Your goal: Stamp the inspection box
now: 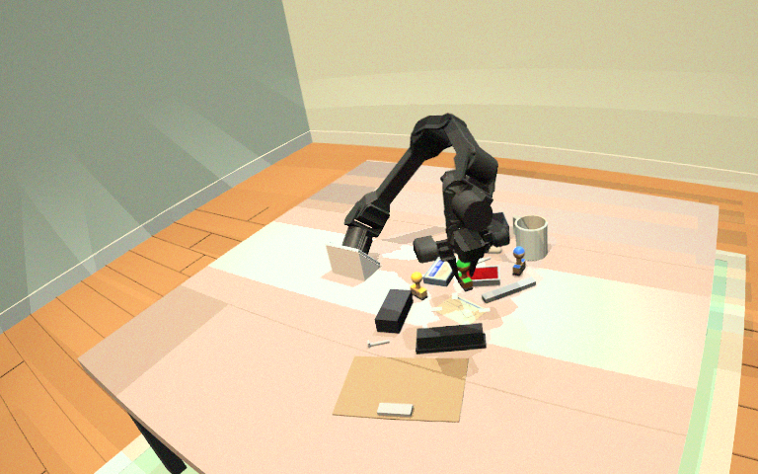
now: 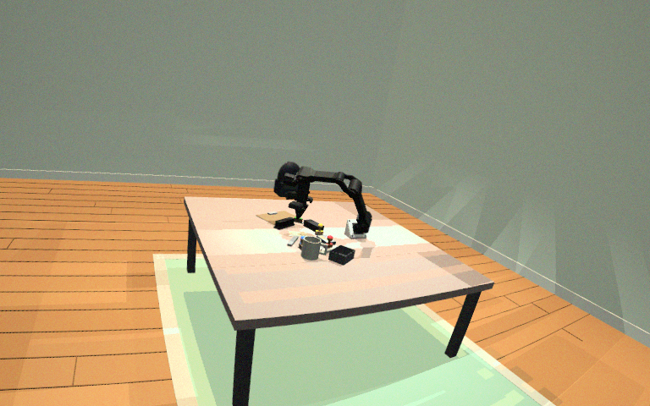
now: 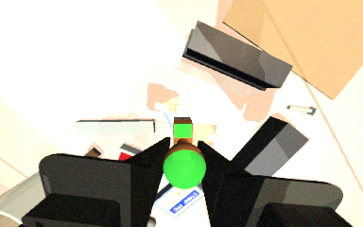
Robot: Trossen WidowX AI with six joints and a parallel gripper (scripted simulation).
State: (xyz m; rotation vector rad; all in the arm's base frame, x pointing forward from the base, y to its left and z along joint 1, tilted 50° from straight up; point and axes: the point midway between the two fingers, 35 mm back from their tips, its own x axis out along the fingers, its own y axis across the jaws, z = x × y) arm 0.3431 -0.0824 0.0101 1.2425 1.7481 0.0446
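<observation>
Right now the cream card is 9 cm below my gripper tip and 2 cm behind it. Round my gripper tip: green-knobbed stamp: right at my gripper tip; grey bar: 10 cm to the left, 8 cm below, 6 cm ahead; black bar: 11 cm to the right, 7 cm below, 2 cm ahead.
</observation>
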